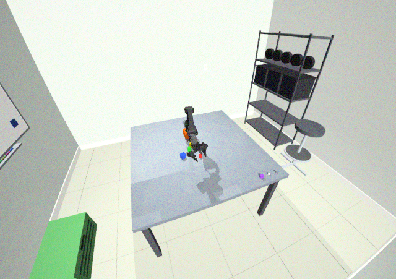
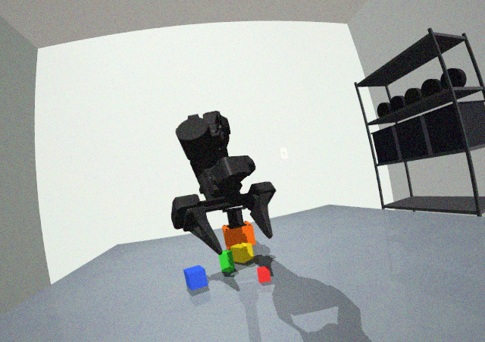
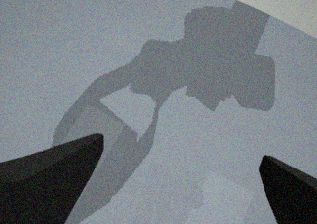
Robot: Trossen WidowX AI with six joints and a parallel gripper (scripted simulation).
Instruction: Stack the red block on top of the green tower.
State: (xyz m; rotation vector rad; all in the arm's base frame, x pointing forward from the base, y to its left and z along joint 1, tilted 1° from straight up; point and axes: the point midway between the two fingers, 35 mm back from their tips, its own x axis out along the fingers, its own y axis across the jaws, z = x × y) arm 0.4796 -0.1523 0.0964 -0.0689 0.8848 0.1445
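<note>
Now: the red block 150 mm behind my gripper tip, 80 mm to the left of it and 120 mm below it. The rest, counted from my gripper tip: blue block: 230 mm behind, 70 mm to the right, 110 mm below; yellow block: 330 mm behind, 90 mm to the left, 110 mm below.
</note>
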